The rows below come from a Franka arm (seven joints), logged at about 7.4 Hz.
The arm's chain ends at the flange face. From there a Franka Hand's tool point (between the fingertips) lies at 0.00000 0.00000 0.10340 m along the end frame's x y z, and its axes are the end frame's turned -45 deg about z.
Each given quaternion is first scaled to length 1.
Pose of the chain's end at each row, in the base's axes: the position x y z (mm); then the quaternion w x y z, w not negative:
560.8, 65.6, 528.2, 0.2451, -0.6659, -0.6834, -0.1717
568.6, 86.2, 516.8, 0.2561, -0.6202, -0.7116, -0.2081
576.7, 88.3, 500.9, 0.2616, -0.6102, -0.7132, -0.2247
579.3, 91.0, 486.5, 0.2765, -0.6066, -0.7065, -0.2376
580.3, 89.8, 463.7, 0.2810, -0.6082, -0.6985, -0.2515
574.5, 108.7, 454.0, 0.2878, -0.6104, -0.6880, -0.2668
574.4, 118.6, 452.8, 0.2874, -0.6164, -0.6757, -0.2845
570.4, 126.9, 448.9, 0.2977, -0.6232, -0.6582, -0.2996
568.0, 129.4, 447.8, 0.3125, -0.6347, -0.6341, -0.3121
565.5, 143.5, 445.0, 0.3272, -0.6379, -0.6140, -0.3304
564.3, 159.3, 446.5, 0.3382, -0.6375, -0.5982, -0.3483
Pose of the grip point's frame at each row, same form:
549.8, 123.6, 443.3, 0.1607, -0.3537, -0.8862, -0.2524
557.6, 149.7, 435.9, 0.1570, -0.3007, -0.8948, -0.2903
566.5, 154.5, 422.1, 0.1557, -0.2908, -0.8925, -0.3077
568.7, 160.4, 410.6, 0.1645, -0.2901, -0.8849, -0.3253
571.3, 161.5, 389.7, 0.1634, -0.2946, -0.8781, -0.3399
567.2, 183.0, 382.5, 0.1638, -0.3007, -0.8692, -0.3566
570.5, 195.0, 383.2, 0.1566, -0.3109, -0.8601, -0.3728
568.5, 206.0, 382.4, 0.1604, -0.3239, -0.8466, -0.3907
568.0, 211.3, 384.7, 0.1693, -0.3437, -0.8287, -0.4079
567.5, 228.6, 386.3, 0.1758, -0.3544, -0.8113, -0.4304
568.4, 247.0, 391.8, 0.1792, -0.3601, -0.7966, -0.4512

